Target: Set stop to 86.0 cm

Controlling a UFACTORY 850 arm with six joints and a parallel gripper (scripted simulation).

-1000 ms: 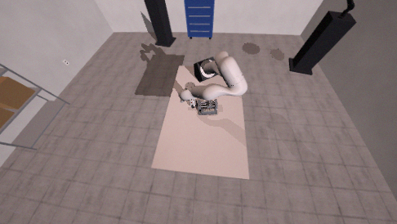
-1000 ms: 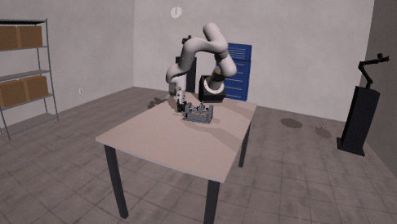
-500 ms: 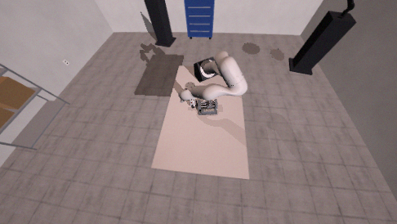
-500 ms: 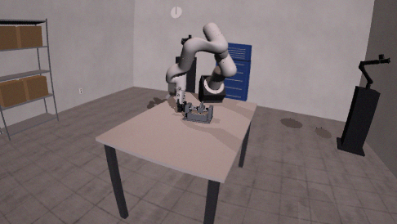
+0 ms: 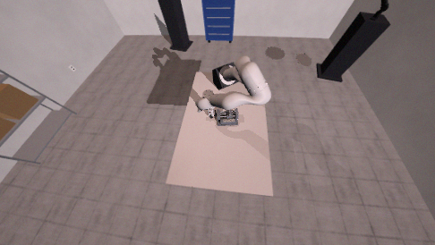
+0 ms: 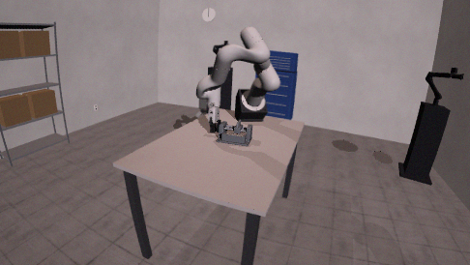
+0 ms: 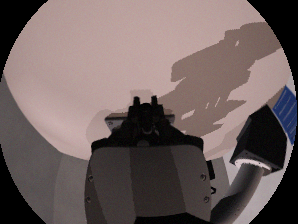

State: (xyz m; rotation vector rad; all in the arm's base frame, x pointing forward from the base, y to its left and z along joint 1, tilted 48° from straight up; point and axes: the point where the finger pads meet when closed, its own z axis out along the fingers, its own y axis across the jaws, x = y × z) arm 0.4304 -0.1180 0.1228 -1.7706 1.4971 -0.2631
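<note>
The thin dark lever is 1 cm to the left of my hand.
</note>
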